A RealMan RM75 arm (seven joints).
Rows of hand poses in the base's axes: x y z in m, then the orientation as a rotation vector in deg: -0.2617 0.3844 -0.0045 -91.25 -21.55 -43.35; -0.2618 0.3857 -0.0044 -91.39 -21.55 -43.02; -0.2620 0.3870 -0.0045 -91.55 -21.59 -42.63; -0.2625 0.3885 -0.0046 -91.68 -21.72 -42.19; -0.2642 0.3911 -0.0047 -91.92 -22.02 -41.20; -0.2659 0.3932 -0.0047 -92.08 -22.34 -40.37; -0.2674 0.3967 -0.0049 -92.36 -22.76 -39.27; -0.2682 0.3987 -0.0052 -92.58 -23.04 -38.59; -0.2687 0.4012 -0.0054 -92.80 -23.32 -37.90; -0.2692 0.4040 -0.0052 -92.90 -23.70 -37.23; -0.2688 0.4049 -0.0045 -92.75 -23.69 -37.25; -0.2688 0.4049 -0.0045 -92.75 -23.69 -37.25; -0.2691 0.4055 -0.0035 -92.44 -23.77 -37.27; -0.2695 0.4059 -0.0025 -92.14 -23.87 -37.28; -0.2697 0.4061 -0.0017 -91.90 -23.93 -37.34; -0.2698 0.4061 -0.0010 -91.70 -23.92 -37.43; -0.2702 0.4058 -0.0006 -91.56 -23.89 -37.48; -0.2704 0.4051 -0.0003 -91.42 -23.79 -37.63; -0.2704 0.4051 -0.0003 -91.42 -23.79 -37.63; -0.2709 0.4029 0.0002 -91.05 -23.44 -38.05; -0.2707 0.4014 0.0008 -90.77 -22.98 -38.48; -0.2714 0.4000 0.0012 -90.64 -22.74 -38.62; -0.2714 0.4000 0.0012 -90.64 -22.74 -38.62; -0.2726 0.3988 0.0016 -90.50 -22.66 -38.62
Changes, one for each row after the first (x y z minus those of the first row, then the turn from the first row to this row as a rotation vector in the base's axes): -0.0001 0.0013 0.0001 -0.12 0.24 0.16; -0.0003 0.0026 0.0000 -0.27 0.50 0.38; -0.0008 0.0041 -0.0001 -0.42 0.74 0.68; -0.0025 0.0067 -0.0002 -0.73 1.25 1.39; -0.0042 0.0088 -0.0002 -0.98 1.64 2.03; -0.0057 0.0123 -0.0004 -1.37 2.16 2.85; -0.0065 0.0143 -0.0007 -1.67 2.49 3.36; -0.0070 0.0168 -0.0009 -1.97 2.81 3.87; -0.0075 0.0196 -0.0007 -2.20 3.05 4.46; -0.0071 0.0205 0.0000 -2.06 3.01 4.49; -0.0071 0.0205 0.0000 -2.06 3.01 4.49; -0.0074 0.0211 0.0010 -1.81 2.89 4.62; -0.0078 0.0215 0.0020 -1.58 2.77 4.77; -0.0080 0.0217 0.0028 -1.39 2.65 4.85; -0.0081 0.0217 0.0035 -1.20 2.56 4.85; -0.0085 0.0214 0.0039 -1.07 2.52 4.85; -0.0087 0.0207 0.0042 -0.90 2.45 4.74; -0.0087 0.0207 0.0042 -0.90 2.45 4.74; -0.0092 0.0185 0.0047 -0.44 2.31 4.41; -0.0090 0.0170 0.0053 -0.01 2.23 3.98; -0.0097 0.0156 0.0057 0.19 2.25 3.80; -0.0097 0.0156 0.0057 0.19 2.25 3.80; -0.0109 0.0144 0.0061 0.35 2.27 3.80
